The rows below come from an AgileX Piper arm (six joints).
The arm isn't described. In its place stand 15 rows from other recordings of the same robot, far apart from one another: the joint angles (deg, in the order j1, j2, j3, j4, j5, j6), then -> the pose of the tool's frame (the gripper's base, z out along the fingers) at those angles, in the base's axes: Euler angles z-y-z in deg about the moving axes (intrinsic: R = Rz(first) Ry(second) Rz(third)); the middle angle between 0 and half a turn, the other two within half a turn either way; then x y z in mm.
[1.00, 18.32, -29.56, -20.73, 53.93, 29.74] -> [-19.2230 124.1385 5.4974 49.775 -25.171 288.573]
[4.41, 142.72, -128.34, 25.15, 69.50, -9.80] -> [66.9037 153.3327 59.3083 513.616 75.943 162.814]
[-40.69, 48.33, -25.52, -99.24, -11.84, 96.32] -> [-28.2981 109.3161 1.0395 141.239 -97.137 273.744]
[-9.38, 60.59, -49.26, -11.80, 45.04, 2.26] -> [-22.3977 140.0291 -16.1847 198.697 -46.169 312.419]
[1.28, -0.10, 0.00, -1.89, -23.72, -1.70] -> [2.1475 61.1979 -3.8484 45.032 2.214 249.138]
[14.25, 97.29, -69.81, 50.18, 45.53, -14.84] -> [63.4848 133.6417 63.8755 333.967 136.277 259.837]
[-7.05, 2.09, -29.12, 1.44, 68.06, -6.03] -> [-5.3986 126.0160 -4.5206 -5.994 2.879 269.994]
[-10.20, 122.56, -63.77, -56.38, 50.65, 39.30] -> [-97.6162 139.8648 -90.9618 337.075 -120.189 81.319]
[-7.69, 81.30, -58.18, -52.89, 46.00, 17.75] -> [-55.2157 128.9443 -59.2798 278.817 -90.325 293.687]
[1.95, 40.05, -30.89, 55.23, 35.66, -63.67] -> [33.2958 112.9902 -0.8007 130.344 48.041 302.452]
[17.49, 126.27, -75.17, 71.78, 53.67, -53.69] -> [90.8120 126.9813 70.7776 368.938 189.266 107.650]
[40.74, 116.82, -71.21, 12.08, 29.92, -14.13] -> [57.7864 159.1399 12.3665 294.992 266.629 126.027]
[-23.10, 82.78, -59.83, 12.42, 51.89, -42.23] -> [2.6875 157.1078 -10.4961 263.600 -95.693 267.804]
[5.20, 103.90, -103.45, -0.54, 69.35, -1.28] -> [4.0132 154.7980 -2.5443 390.744 34.755 347.308]
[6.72, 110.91, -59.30, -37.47, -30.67, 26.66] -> [26.0416 110.3031 0.2005 399.531 75.509 174.317]
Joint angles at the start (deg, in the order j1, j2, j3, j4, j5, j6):
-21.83, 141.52, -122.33, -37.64, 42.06, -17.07
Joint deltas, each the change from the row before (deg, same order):
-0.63, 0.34, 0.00, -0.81, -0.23, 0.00
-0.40, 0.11, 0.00, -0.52, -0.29, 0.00
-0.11, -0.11, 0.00, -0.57, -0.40, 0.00
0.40, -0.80, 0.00, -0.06, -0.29, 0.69
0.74, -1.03, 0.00, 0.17, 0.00, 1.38
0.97, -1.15, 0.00, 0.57, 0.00, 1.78
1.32, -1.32, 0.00, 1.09, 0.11, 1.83
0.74, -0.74, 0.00, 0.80, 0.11, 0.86
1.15, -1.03, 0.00, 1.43, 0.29, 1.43
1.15, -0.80, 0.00, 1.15, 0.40, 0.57
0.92, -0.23, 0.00, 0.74, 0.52, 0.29
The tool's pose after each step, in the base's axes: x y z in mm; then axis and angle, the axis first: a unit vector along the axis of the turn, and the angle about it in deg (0 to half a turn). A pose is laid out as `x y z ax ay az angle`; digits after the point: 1 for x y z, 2 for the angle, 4 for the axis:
491.9 -244.2 162.4 -0.1304 0.9231 -0.3618 161.35
490.6 -248.0 161.8 -0.1305 0.9216 -0.3655 161.51
490.6 -249.3 163.5 -0.1330 0.9193 -0.3704 161.31
492.1 -245.6 171.4 -0.1300 0.9185 -0.3735 160.02
494.4 -238.8 181.1 -0.1220 0.9193 -0.3742 158.34
497.3 -229.5 191.7 -0.1106 0.9218 -0.3715 156.17
500.8 -216.5 203.5 -0.0988 0.9259 -0.3646 153.65
502.5 -209.1 210.0 -0.0927 0.9287 -0.3592 152.29
504.9 -197.3 218.6 -0.0815 0.9339 -0.3481 150.31
507.1 -185.9 225.2 -0.0788 0.9375 -0.3390 149.05
509.0 -177.2 226.4 -0.0791 0.9402 -0.3313 148.72

